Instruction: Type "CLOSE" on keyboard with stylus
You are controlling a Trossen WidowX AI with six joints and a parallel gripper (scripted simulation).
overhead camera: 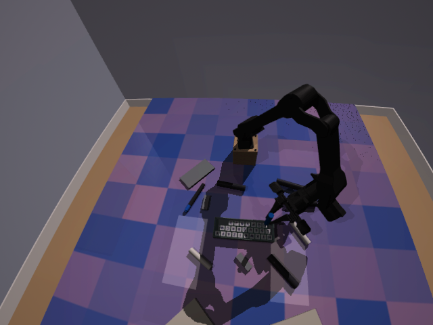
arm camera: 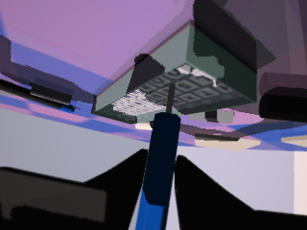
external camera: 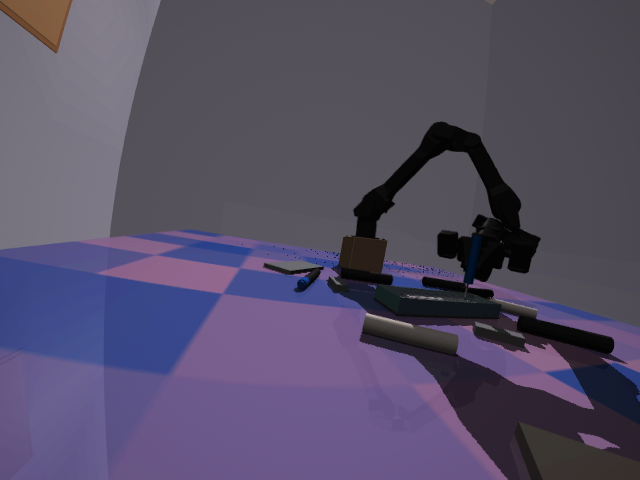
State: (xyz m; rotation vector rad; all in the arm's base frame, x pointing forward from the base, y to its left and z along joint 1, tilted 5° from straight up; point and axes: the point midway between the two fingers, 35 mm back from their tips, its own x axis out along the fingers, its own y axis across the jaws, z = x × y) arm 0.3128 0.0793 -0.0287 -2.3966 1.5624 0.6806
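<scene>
My gripper tip is now 120 mm short of the small grey block, 80 mm to the left of it and 70 mm above it. Round my gripper tip: grey slab: 270 mm to the right, 240 mm behind, 70 mm below; blue-tipped pen: 290 mm to the right, 100 mm behind, 70 mm below; blue stylus: 10 mm below.
</scene>
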